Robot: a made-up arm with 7 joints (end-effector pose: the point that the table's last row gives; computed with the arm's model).
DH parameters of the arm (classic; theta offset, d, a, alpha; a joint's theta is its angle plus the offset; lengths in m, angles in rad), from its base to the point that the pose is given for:
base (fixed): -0.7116 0 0.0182 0
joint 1: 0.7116 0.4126 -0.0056 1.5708
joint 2: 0 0.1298 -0.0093 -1.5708
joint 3: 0 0.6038 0.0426 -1.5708
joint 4: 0 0.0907 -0.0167 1.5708
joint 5: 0 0.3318 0.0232 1.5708
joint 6: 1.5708 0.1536 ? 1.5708
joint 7: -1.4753 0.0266 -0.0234 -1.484
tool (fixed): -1.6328 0.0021 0 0
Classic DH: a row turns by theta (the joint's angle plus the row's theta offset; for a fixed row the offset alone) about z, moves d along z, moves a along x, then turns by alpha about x.
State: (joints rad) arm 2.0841 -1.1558 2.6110 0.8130 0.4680 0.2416 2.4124
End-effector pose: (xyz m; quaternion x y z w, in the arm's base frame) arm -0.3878 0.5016 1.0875 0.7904 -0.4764 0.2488 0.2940
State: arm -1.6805 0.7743 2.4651 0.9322 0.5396 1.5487 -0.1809
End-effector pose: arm 0.2547 0.6887 0.8814 -0.0283 0.0531 0.4226 0.9043
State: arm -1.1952 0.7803 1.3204 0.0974 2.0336 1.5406 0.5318
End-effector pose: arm -0.1082 0.6817 1.0671 0.4850 0.1498 0.7681 0.3904
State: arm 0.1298 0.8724 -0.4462 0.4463 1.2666 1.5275 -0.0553
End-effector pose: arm -0.4657 -0.3988 1.1630 0.3489 -0.7240 0.3587 0.4747
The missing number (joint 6, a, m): 0.1312
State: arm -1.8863 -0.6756 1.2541 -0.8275 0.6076 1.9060 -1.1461
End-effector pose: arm -0.4892 -0.3932 1.0043 -0.1117 -0.7664 -0.6147 0.1493
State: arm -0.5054 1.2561 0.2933 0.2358 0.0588 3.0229 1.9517
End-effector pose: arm -0.7392 0.2202 0.7408 0.4091 0.2891 -0.8621 0.0760
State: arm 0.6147 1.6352 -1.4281 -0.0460 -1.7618 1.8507 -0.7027
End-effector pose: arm -0.7680 -0.5183 0.5684 -0.1562 0.2855 -0.9247 0.1974
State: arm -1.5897 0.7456 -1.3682 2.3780 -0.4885 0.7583 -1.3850
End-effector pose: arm -0.5746 0.2083 0.7305 0.3104 0.5118 -0.5675 0.5654
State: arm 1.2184 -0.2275 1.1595 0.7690 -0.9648 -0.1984 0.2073
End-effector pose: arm 0.0618 0.3772 1.3601 -0.4077 0.2230 0.5080 0.7253
